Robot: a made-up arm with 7 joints. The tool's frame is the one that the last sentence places.
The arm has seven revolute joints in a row. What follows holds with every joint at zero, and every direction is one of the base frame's. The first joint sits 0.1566 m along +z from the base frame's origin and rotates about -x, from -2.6 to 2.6 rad. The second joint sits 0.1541 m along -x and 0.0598 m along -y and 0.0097 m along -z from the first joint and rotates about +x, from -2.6 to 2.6 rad. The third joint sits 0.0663 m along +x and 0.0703 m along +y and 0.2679 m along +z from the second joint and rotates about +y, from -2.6 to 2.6 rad. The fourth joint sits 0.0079 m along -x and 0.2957 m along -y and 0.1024 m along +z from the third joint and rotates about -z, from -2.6 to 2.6 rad. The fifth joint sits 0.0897 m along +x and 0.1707 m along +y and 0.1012 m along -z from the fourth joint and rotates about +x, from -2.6 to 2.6 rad. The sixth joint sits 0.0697 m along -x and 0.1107 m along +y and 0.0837 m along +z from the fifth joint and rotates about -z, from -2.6 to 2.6 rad. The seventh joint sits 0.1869 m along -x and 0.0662 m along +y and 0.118 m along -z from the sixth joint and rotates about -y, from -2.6 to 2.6 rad. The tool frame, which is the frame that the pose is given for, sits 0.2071 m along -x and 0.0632 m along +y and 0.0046 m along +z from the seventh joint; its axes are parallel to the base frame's.
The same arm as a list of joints. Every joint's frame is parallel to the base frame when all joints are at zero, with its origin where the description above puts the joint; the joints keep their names.
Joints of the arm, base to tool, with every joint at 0 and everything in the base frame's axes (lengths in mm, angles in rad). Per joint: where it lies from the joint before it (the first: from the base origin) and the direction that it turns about. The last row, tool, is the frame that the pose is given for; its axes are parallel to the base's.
joint 1: xyz 0 0 156.6 axis -x
joint 2: xyz -154.1 -59.8 -9.7 axis +x
joint 3: xyz 66.3 70.3 267.9 axis +y
joint 4: xyz -7.9 -295.7 102.4 axis -z
joint 5: xyz 89.7 170.7 -101.2 axis +x
joint 6: xyz -69.7 110.7 83.7 axis -z
joint 7: xyz -186.9 66.2 -118 axis -y
tool: xyz -207.1 63.2 4.6
Joint limits (rad, base to tool): -2.6..2.6 -2.6..2.6 -2.6..2.6 -2.6..2.6 -2.6..2.6 -2.6..2.6 -2.6..2.6

